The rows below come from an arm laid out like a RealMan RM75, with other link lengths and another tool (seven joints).
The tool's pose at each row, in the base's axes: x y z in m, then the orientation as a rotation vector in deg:
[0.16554 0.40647 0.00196 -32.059 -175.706 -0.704]
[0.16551 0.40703 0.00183 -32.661 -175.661 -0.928]
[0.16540 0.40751 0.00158 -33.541 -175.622 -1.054]
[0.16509 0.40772 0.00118 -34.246 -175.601 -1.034]
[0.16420 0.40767 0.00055 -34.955 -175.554 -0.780]
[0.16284 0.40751 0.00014 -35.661 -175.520 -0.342]
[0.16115 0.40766 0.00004 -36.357 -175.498 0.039]
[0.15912 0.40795 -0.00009 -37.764 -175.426 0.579]
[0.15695 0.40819 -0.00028 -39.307 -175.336 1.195]
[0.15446 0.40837 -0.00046 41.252 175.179 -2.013]
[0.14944 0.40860 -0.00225 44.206 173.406 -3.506]
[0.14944 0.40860 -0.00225 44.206 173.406 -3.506]
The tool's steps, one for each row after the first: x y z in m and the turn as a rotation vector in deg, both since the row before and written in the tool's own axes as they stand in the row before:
[0.00022 0.00051 0.00014 -0.158 -0.040 0.383]
[0.00027 0.00041 0.00026 -0.109 -0.110 0.557]
[0.00036 0.00008 0.00041 -0.013 -0.115 0.445]
[0.00079 -0.00039 0.00064 0.138 -0.121 0.452]
[0.00119 -0.00067 0.00043 0.250 -0.158 0.449]
[0.00161 -0.00052 0.00013 0.212 -0.164 0.441]
[0.00198 -0.00054 0.00016 0.287 -0.285 0.891]
[0.00207 -0.00067 0.00021 0.328 -0.319 0.977]
[0.00233 -0.00090 0.00020 0.434 -0.423 1.234]
[0.00460 -0.00200 0.00181 0.715 -1.167 2.112]
[0.00000 0.00000 0.00000 0.000 0.000 0.000]

